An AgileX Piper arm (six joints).
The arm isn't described. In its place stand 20 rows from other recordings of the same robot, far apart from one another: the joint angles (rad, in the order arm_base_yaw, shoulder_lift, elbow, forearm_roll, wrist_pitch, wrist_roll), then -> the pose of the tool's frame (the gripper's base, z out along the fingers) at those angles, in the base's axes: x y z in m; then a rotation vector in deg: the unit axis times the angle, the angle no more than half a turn.
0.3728, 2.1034, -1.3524, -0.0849, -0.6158, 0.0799 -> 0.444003 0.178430 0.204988 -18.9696 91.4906 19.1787
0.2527, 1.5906, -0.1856, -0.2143, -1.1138, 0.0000 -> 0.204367 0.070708 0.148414 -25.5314 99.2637 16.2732
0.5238, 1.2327, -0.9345, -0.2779, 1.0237, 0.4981 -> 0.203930 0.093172 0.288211 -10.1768 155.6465 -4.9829
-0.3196, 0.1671, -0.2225, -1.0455, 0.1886, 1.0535 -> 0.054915 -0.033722 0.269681 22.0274 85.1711 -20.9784
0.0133, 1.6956, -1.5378, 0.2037, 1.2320, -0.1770 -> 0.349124 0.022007 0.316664 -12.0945 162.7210 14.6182
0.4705, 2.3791, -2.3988, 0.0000, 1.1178, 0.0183 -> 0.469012 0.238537 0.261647 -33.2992 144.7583 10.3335
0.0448, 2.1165, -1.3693, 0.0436, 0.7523, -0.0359 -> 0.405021 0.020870 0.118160 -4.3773 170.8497 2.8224
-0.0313, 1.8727, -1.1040, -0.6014, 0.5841, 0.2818 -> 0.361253 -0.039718 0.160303 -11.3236 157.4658 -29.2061
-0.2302, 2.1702, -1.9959, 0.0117, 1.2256, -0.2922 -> 0.454073 -0.105385 0.246495 -4.9198 165.4083 -4.6245
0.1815, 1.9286, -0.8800, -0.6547, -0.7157, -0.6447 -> 0.362048 0.103408 0.151762 -79.8269 74.5949 -15.7389
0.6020, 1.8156, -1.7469, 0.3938, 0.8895, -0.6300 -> 0.326455 0.257206 0.350040 -71.6753 117.6915 26.8989
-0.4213, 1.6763, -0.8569, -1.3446, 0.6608, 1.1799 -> 0.264632 -0.178234 0.191143 38.3132 137.7083 -58.3422
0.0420, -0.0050, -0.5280, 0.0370, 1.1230, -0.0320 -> -0.011730 0.002544 0.280025 -4.6142 118.7079 2.8952
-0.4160, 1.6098, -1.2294, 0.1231, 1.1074, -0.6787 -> 0.289058 -0.116773 0.263162 -18.2229 167.2778 0.7883
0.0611, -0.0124, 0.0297, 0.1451, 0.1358, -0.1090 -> 0.056322 0.005230 0.191693 -2.0935 93.7135 5.1277
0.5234, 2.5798, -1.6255, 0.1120, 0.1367, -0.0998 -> 0.421553 0.244872 -0.012915 -37.9008 143.4304 12.5232
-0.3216, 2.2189, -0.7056, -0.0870, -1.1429, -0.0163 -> 0.330764 -0.102617 0.054395 11.1509 105.9063 -10.6915
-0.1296, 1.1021, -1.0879, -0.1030, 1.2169, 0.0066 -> 0.190256 -0.033647 0.350224 9.4451 155.3676 -10.1867
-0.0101, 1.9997, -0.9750, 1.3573, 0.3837, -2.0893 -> 0.363117 0.029627 0.102358 -58.6498 130.5443 10.2917
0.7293, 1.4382, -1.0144, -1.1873, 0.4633, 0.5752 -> 0.261271 0.182908 0.304712 -59.2052 102.0599 -19.9951
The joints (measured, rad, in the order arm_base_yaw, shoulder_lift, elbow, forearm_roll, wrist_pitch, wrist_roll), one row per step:
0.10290, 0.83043, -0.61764, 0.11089, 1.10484, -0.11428
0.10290, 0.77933, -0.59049, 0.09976, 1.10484, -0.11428
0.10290, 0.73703, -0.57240, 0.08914, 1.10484, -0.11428
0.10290, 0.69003, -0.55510, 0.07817, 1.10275, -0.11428
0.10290, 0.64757, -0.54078, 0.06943, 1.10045, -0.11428
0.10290, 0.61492, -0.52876, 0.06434, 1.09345, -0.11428
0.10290, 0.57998, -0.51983, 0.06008, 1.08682, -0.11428
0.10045, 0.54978, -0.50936, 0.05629, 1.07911, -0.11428
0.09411, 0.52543, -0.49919, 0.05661, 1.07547, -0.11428
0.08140, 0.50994, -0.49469, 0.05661, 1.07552, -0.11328
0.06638, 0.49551, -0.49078, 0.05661, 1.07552, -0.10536
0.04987, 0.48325, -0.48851, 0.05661, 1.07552, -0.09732
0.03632, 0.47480, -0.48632, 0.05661, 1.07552, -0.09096
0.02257, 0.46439, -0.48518, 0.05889, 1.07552, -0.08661
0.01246, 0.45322, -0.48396, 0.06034, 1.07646, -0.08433
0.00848, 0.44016, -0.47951, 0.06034, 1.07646, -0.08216
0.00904, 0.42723, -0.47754, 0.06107, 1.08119, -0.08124
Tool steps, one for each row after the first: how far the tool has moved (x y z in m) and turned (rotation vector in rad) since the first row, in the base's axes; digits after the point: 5 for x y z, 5 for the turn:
-0.00944, -0.00188, -0.00190, -0.00854, -0.02496, 0.00126
-0.01667, -0.00349, -0.00262, -0.01658, -0.05013, 0.00220
-0.02414, -0.00516, -0.00293, -0.02424, -0.08286, 0.00264
-0.03063, -0.00655, -0.00313, -0.02985, -0.11403, 0.00261
-0.03518, -0.00745, -0.00356, -0.03214, -0.14201, 0.00190
-0.03983, -0.00830, -0.00305, -0.03309, -0.17489, 0.00097
-0.04376, -0.00921, -0.00347, -0.03435, -0.20250, -0.00244
-0.04712, -0.00999, -0.00452, -0.03295, -0.22008, -0.00946
-0.04924, -0.01108, -0.00476, -0.03291, -0.23065, -0.02330
-0.05117, -0.01226, -0.00493, -0.03030, -0.24001, -0.04562
-0.05276, -0.01346, -0.00479, -0.02793, -0.24887, -0.06946
-0.05386, -0.01439, -0.00489, -0.02630, -0.25428, -0.08875
-0.05521, -0.01513, -0.00455, -0.02314, -0.26275, -0.10653
-0.05677, -0.01567, -0.00426, -0.02134, -0.27132, -0.11872
-0.05860, -0.01594, -0.00479, -0.02029, -0.27967, -0.12473
-0.06074, -0.01585, -0.00487, -0.01861, -0.28576, -0.12479

